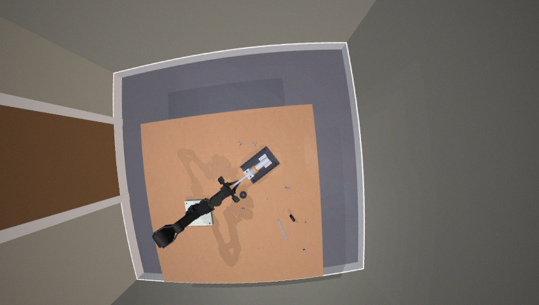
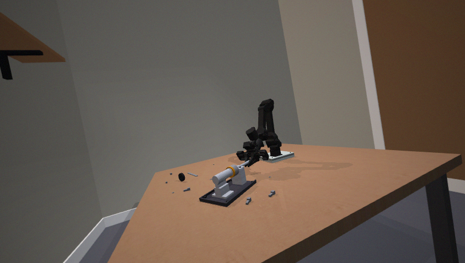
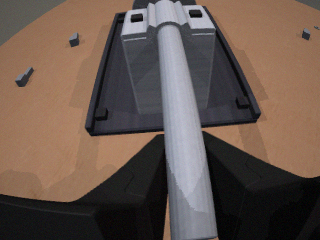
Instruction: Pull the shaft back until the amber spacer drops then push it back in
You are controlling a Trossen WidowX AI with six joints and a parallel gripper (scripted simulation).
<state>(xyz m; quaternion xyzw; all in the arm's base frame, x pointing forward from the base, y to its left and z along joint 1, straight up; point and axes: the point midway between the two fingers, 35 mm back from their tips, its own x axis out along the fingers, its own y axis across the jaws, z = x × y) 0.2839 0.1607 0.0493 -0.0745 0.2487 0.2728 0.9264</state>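
Now: gripper tip 50 mm short of the grey steel shaft, 30 mm to the right of it and 20 mm below it. From my gripper tip the other things lie so: black disc (330 mm ahead, 290 mm to the right, 40 mm below); amber spacer (110 mm ahead, 70 mm to the left, 20 mm above); thin grey strip (390 mm to the right, 260 mm ahead, 60 mm below).
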